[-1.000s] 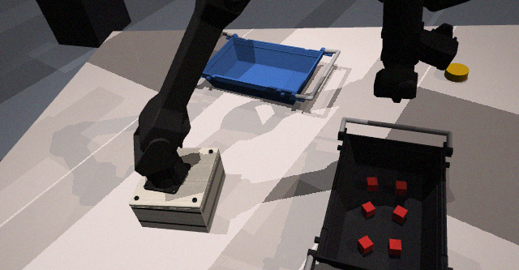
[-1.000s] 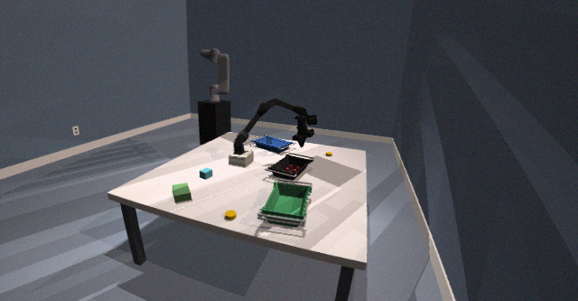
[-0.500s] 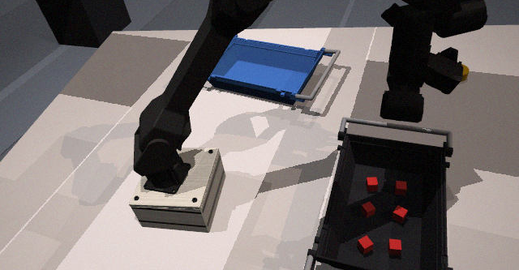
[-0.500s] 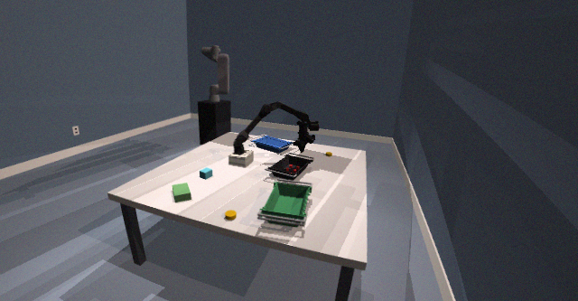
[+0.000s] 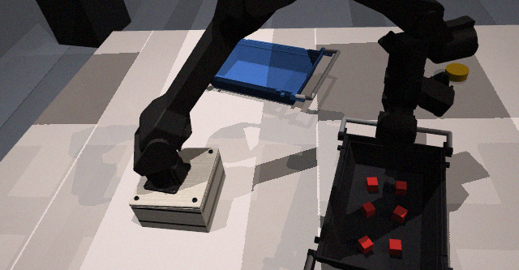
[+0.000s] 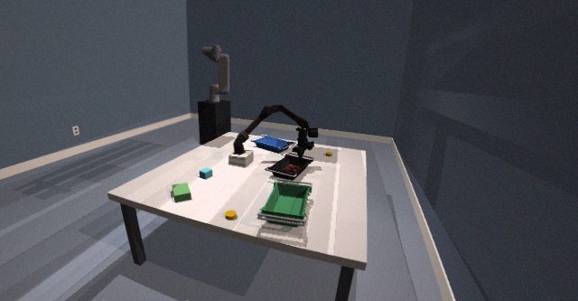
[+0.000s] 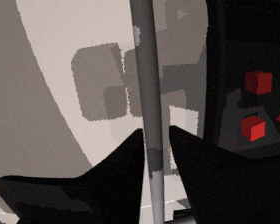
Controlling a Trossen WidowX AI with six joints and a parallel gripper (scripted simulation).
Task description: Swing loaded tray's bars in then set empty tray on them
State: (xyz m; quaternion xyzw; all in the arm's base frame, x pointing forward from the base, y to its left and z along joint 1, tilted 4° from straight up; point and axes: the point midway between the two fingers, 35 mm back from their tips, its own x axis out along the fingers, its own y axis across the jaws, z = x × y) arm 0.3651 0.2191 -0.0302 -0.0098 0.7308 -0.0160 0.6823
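The red block lies 23 cm to the right of my gripper tip, 3 cm below it and 2 cm behind it. Round my gripper tip: blue tray 32 cm behind, 17 cm to the left; green block 73 cm to the right, 36 cm behind, 2 cm below; cyan block 50 cm to the right, 41 cm behind, 2 cm below.
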